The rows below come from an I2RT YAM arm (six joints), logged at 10 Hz.
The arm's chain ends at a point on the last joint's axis. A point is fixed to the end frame.
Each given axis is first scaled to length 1.
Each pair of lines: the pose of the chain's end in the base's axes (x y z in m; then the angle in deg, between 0 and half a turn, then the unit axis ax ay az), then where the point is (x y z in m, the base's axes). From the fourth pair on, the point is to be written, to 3 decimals.
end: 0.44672 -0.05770 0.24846 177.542 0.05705 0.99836 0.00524
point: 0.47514 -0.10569 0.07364
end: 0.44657 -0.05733 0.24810 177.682 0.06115 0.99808 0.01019
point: 0.47428 -0.10376 0.07274
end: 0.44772 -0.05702 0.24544 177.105 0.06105 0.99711 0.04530
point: 0.47802 -0.09114 0.06770
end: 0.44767 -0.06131 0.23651 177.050 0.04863 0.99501 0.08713
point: 0.480 -0.080 0.057
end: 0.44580 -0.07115 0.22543 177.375 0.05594 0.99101 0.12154
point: 0.477 -0.077 0.045
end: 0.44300 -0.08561 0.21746 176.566 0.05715 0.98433 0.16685
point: 0.478 -0.076 0.038
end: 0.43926 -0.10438 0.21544 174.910 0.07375 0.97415 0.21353
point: 0.480 -0.079 0.038
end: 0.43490 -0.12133 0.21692 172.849 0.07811 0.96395 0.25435
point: 0.483 -0.082 0.044
